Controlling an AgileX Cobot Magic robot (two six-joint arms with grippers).
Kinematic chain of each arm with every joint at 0, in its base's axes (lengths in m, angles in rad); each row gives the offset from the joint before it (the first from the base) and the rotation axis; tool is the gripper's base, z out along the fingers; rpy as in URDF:
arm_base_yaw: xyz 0 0 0.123 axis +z
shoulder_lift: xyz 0 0 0 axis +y
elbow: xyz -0.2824 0 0.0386 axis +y
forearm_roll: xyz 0.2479 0 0.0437 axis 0.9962 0 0.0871
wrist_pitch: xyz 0 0 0 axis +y
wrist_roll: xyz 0.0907 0 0.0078 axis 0.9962 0 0.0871
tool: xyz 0 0 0 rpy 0 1.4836 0
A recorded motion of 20 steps. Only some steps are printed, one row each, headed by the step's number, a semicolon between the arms.
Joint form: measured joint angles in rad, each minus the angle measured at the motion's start. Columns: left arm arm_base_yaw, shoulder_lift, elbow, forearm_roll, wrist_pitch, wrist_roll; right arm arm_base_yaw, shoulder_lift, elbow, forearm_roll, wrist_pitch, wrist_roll.
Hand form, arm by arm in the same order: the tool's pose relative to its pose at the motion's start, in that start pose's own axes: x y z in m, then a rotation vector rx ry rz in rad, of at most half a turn. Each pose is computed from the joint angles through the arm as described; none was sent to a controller.
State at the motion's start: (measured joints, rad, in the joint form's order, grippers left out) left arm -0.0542 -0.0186 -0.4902 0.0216 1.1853 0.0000; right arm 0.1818 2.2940 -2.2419 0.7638 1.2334 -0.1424
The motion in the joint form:
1: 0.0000 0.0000 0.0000 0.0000 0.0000 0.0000; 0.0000 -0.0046 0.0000 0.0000 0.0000 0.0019
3: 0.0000 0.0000 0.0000 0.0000 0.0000 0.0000; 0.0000 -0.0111 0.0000 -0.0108 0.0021 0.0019
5: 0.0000 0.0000 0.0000 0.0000 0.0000 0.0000; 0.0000 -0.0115 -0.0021 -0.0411 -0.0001 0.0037
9: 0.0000 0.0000 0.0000 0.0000 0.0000 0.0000; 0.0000 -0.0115 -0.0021 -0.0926 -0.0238 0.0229
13: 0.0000 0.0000 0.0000 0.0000 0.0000 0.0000; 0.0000 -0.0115 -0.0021 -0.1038 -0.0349 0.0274
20: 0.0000 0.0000 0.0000 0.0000 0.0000 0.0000; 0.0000 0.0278 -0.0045 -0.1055 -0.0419 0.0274
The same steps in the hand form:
1: 0.0000 0.0000 0.0000 0.0000 0.0000 0.0000; -0.0002 0.0016 -0.0018 -0.0006 -0.0034 -0.0011
3: 0.0000 0.0000 0.0000 0.0000 0.0000 0.0000; -0.0001 0.0029 -0.0043 0.0084 -0.0048 -0.0089
5: 0.0000 0.0000 0.0000 0.0000 0.0000 0.0000; -0.0002 0.0008 -0.0049 0.0368 -0.0050 -0.0186
9: 0.0000 0.0000 0.0000 0.0000 0.0000 0.0000; -0.0019 -0.0038 -0.0052 0.0877 -0.0228 -0.0172
13: 0.0000 0.0000 0.0000 0.0000 0.0000 0.0000; -0.0028 -0.0048 -0.0053 0.0993 -0.0327 -0.0170
20: 0.0000 0.0000 0.0000 0.0000 0.0000 0.0000; -0.0019 -0.0183 0.0095 0.1064 -0.0106 0.0046

